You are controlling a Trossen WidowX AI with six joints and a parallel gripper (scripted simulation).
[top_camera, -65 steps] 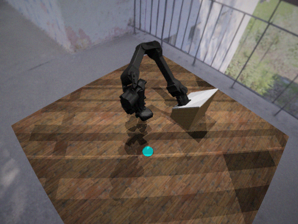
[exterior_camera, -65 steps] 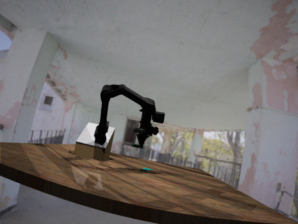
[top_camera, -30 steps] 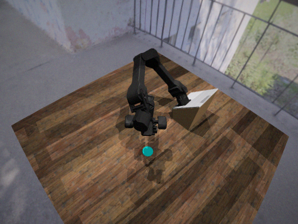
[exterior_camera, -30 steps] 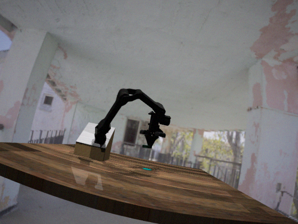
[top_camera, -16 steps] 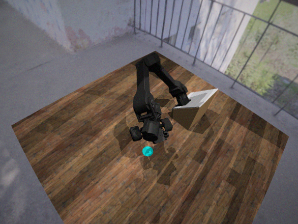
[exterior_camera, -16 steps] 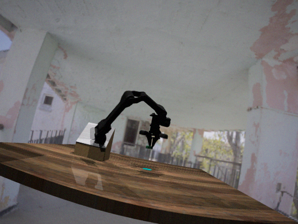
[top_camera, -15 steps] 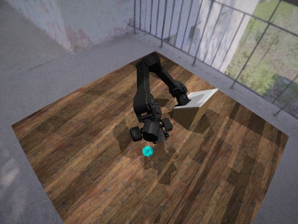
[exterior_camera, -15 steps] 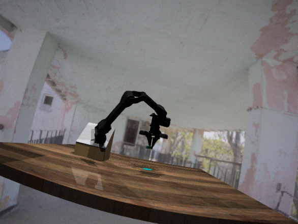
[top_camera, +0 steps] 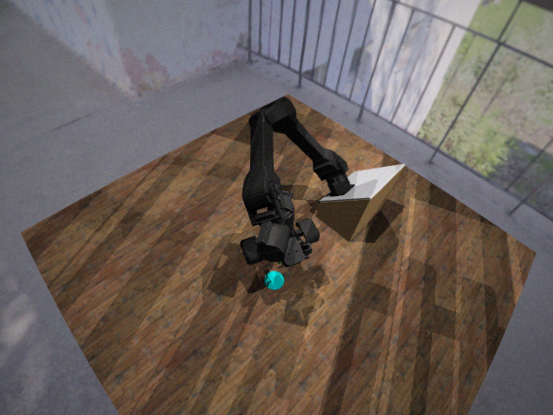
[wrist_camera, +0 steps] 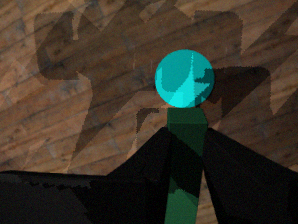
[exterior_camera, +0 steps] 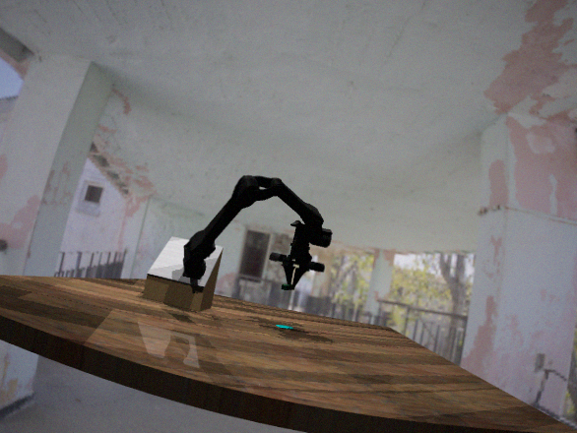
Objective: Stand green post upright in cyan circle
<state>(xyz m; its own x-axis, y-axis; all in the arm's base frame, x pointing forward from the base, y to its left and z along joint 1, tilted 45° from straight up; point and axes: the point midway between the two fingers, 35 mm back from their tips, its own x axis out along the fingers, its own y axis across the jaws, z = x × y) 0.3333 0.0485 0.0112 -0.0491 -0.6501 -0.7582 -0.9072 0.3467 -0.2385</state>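
Right now the cyan circle is 14 cm below my gripper tip. The rest, counted from my gripper tip: green post (1 cm behind, 2 cm to the right).
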